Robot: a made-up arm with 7 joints.
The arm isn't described. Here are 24 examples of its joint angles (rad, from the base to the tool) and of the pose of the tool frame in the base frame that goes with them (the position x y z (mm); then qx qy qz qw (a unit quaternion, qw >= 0)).
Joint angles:
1: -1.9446 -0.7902 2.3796 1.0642 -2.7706 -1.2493 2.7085
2: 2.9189 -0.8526 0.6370 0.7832 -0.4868 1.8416 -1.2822
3: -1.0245 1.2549 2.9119 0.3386 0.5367 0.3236 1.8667
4: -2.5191 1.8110 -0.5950 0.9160 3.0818 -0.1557 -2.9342
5: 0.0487 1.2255 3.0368 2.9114 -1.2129 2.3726 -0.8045
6: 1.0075 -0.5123 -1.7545 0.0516 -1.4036 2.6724 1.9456
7: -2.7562 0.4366 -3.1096 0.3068 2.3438 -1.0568 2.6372
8: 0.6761 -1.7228 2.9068 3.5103 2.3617 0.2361 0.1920
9: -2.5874 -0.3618 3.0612 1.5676 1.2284 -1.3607 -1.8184
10: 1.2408 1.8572 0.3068 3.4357 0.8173 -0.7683 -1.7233
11: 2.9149 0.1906 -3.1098 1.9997 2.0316 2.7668 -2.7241
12: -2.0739 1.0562 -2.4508 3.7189 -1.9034 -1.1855 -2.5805
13: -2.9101 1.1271 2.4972 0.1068 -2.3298 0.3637 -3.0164
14: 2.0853 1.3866 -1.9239 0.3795 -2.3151 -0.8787 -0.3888
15: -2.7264 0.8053 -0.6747 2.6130 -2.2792 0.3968 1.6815
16: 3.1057 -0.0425 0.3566 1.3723 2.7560 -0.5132 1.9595
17: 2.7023 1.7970 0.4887 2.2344 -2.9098 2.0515 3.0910
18: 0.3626 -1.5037 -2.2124 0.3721 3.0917 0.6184 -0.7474
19: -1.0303 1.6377 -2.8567 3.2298 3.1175 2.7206 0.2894
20: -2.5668 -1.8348 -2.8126 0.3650 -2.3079 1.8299 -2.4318
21: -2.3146 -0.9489 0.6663 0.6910 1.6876 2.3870 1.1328
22: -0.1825 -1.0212 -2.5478 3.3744 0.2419 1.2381 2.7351
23: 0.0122 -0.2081 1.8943 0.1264 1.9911 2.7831 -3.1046
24: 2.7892 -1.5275 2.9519 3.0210 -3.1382 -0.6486 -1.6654
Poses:
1: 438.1 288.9 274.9 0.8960 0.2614 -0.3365 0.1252
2: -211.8 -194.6 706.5 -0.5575 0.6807 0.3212 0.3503
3: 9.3 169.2 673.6 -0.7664 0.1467 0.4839 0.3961
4: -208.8 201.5 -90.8 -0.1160 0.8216 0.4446 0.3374
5: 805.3 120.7 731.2 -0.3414 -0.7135 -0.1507 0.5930
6: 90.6 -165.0 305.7 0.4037 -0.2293 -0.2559 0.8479
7: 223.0 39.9 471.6 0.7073 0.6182 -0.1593 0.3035
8: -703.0 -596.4 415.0 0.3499 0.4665 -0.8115 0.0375
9: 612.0 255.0 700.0 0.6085 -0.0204 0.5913 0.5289
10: 393.6 775.9 300.6 0.5260 0.2667 0.8073 0.0232
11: 257.5 15.1 1142.5 0.4853 -0.6851 -0.5016 0.2087
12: -285.1 -727.9 520.6 0.4168 -0.6594 -0.1875 0.5969
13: 182.9 -73.3 471.3 -0.5436 0.5870 -0.4914 0.3443
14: 246.2 150.6 398.1 0.0832 0.9319 -0.3014 0.1838
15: -816.2 -197.3 851.5 0.1865 -0.3861 -0.4749 0.7685
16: -520.3 -150.4 744.6 0.6849 -0.5683 -0.3266 0.3183
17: -764.0 204.2 -137.8 -0.3734 -0.2571 -0.2710 0.8492
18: 121.1 -259.2 134.8 0.6444 0.5840 0.1317 0.4757
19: 461.7 -692.9 153.6 -0.6671 0.4255 0.5220 0.3184
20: -104.0 21.1 -24.0 0.9482 -0.0970 0.2771 0.1211
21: 212.4 -260.4 684.4 -0.2446 0.7492 0.1297 0.6016
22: -717.3 192.0 926.3 0.7646 0.1096 -0.5868 0.2430
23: -142.3 215.5 349.5 0.0519 -0.2573 -0.0289 0.9645
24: 856.4 -333.4 297.9 -0.5814 0.6985 -0.3916 0.1443
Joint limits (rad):
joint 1: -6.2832..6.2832
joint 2: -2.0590..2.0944
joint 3: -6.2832..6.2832
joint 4: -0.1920..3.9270
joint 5: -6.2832..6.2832
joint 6: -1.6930..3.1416
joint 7: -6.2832..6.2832
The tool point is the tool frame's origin. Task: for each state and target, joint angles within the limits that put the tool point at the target. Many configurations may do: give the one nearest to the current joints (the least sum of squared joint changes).
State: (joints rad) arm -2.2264 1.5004 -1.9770 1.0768 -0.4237 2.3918 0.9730
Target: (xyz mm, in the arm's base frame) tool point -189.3 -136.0 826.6
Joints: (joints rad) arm -1.9025 1.4714 -2.7727 1.0383 -0.5285 2.4059 0.9730
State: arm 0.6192 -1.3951 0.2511 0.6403 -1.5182 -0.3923 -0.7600
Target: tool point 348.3 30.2 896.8
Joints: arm 0.3855 -0.5398 -0.2815 1.0944 -1.4240 -0.2040 -0.7600
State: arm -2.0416 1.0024 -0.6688 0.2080 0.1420 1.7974 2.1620
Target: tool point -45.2 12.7 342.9
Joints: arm -1.7052 1.0282 -0.9655 -0.1365 -0.3335 2.5440 2.1620
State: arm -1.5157 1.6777 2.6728 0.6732 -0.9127 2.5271 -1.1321
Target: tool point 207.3 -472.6 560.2
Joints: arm -1.7345 2.0756 2.6450 1.0696 -0.9650 2.5748 -1.1321
